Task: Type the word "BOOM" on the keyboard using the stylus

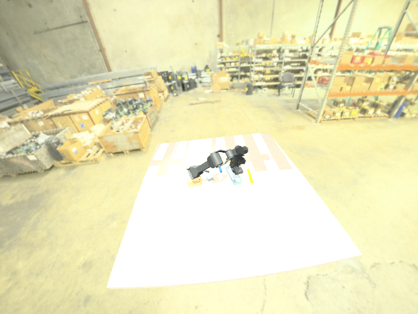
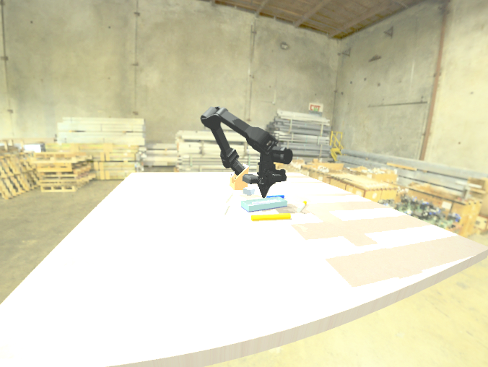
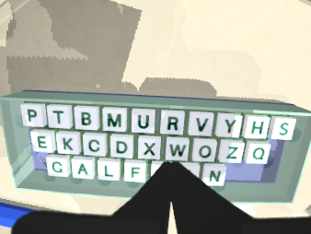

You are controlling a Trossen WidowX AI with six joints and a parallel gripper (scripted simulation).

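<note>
My gripper tip is now 100 mm past the blue stylus, 140 mm to the right of it and 30 mm above it. Also, from my gripper tip: thin white tip 110 mm behind, 170 mm to the left, 30 mm below; then yellow-and-white pen 30 mm ahead, 180 mm to the left, 30 mm below; then yellow marker 130 mm ahead, 20 mm to the right, 30 mm below.
</note>
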